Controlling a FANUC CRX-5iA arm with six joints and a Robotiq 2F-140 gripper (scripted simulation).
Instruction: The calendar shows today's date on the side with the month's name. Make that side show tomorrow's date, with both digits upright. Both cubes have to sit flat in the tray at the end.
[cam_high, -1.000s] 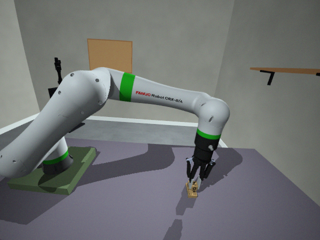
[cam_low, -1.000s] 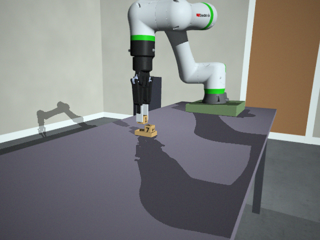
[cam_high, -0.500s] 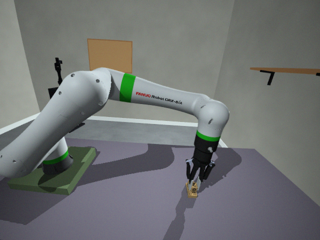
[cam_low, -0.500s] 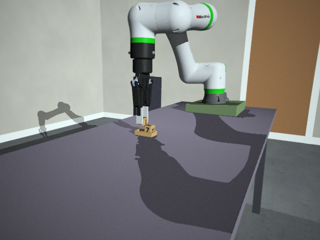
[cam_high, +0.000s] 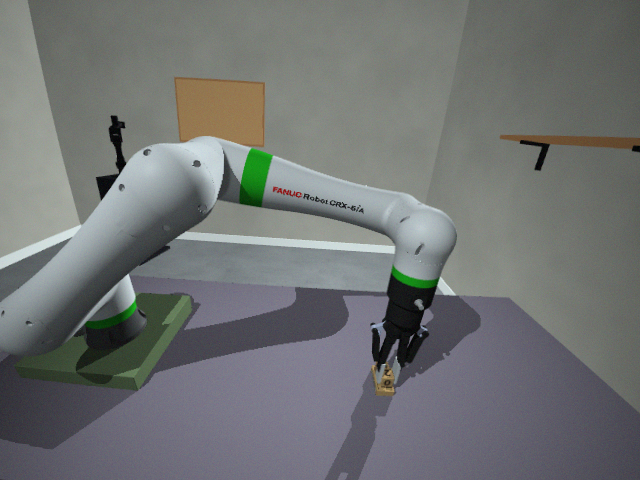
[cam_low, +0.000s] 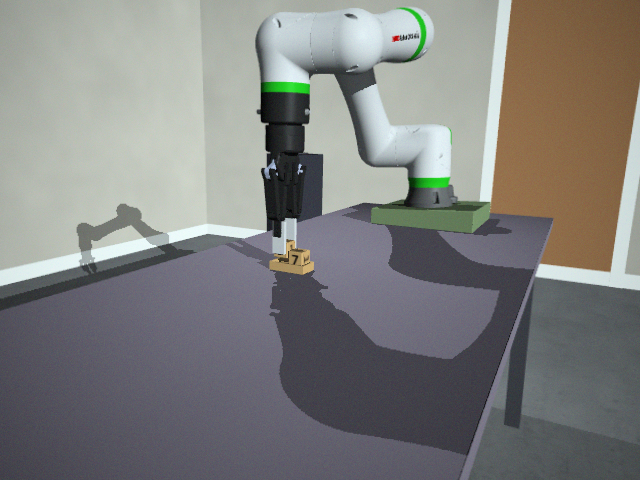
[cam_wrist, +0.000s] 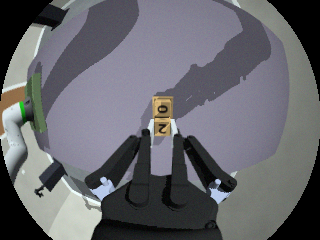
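Now: the wooden calendar tray 20 mm to the left of my hand and 60 mm below it.
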